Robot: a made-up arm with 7 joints. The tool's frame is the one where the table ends. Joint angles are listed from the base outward.
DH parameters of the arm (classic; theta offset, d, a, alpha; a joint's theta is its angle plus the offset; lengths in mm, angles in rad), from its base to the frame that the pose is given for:
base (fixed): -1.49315 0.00 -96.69 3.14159
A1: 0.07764 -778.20 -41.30 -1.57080
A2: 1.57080 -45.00 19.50 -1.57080
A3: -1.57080 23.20 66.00 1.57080
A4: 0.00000 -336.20 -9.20 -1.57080
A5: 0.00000 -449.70 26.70 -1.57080
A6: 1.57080 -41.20 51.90 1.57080
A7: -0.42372 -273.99 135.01 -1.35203
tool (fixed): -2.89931 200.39 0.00 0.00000
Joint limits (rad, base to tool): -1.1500..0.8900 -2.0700..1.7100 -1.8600..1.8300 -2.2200..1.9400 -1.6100..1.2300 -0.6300..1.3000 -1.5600..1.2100
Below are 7 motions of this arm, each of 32 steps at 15 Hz.
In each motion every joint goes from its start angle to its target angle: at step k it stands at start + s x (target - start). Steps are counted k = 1, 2, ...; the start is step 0. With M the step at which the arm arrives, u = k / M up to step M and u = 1 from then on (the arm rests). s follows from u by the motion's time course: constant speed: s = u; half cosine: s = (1 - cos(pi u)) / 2; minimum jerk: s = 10 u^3 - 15 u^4 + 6 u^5.
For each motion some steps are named. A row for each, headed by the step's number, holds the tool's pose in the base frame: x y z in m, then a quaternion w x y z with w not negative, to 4 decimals.
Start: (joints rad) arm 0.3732 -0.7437 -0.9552 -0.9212 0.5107 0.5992 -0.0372
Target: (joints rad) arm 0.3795 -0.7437 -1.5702 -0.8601 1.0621 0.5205 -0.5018
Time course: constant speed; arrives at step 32
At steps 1, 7, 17, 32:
1: -0.0130 -0.3426 1.1917 0.2386 -0.1423 -0.2961 0.9139
7: -0.0432 -0.3429 1.1593 0.2835 -0.1117 -0.3001 0.9039
17: -0.0970 -0.3459 1.0923 0.3584 -0.0646 -0.3221 0.8739
32: -0.1827 -0.3467 0.9631 0.4582 -0.0056 -0.3892 0.7991

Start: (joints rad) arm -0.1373 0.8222 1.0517 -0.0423 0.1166 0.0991 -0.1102
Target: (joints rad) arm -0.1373 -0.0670 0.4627 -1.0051 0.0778 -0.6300 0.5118
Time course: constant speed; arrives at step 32
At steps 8, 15, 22, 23, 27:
8: 0.6160 -0.2758 1.1344 0.6259 0.2245 0.3056 0.6815
15: 0.6994 -0.2518 1.0259 0.5382 0.2185 0.2560 0.7727
22: 0.7645 -0.1829 0.9588 0.4596 0.1894 0.1876 0.8472
23: 0.7719 -0.1708 0.9535 0.4495 0.1836 0.1765 0.8562
27: 0.7962 -0.1205 0.9445 0.4123 0.1566 0.1298 0.8880

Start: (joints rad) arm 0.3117 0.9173 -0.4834 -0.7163 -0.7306 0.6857 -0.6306
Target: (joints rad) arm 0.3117 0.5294 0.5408 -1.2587 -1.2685 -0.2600 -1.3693
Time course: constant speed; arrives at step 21
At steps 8, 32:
8: 0.6696 0.2256 1.2770 0.0590 0.3173 -0.2481 0.9134
32: 0.8277 -0.0791 0.7633 0.1199 0.5359 -0.7310 0.4050

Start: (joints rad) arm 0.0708 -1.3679 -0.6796 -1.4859 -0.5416 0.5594 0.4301
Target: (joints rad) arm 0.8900 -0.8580 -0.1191 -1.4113 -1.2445 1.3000 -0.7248
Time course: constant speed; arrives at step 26
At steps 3, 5, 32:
3: -0.0769 -0.5634 1.1101 0.1439 0.5962 0.6129 -0.4982
5: -0.0897 -0.5497 1.1376 0.1847 0.5911 0.5922 -0.5155
32: -0.1273 -0.3038 1.3248 0.3490 0.4211 0.3021 -0.7808

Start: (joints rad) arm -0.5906 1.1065 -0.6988 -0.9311 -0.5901 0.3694 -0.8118
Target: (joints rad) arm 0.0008 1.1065 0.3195 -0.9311 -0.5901 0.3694 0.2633
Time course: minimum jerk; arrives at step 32
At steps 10, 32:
10: 0.0194 0.8138 1.2119 0.3472 -0.1203 -0.1792 -0.9126
32: 0.6837 0.4370 1.1400 0.0542 0.0017 0.1911 0.9801

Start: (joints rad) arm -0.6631 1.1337 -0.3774 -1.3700 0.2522 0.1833 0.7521
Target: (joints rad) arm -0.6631 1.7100 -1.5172 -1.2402 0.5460 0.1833 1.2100
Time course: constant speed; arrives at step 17
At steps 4, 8, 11, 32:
4: -0.3341 0.7719 0.8076 0.5588 0.4898 -0.4734 -0.4730
8: -0.4610 0.6477 0.7173 0.5920 0.5891 -0.4601 -0.3015
11: -0.5230 0.5313 0.6516 0.6101 0.6431 -0.4318 -0.1666
32: -0.5583 0.2686 0.5617 0.6269 0.6992 -0.3291 0.0992

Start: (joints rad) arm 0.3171 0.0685 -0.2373 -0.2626 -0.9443 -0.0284 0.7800
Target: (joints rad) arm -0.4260 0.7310 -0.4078 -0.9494 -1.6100 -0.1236 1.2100
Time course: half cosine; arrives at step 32
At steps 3, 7, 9, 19, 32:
3: -0.1773 -0.3049 1.4449 0.5070 -0.6297 -0.2156 0.5477
7: -0.1328 -0.2673 1.4711 0.4466 -0.6523 -0.2392 0.5638
9: -0.1029 -0.2355 1.4878 0.4007 -0.6658 -0.2595 0.5734
19: 0.0045 0.0216 1.5339 0.1035 -0.6712 -0.4307 0.5943
32: -0.0276 0.2271 1.4966 0.0924 0.5775 0.5633 -0.5837

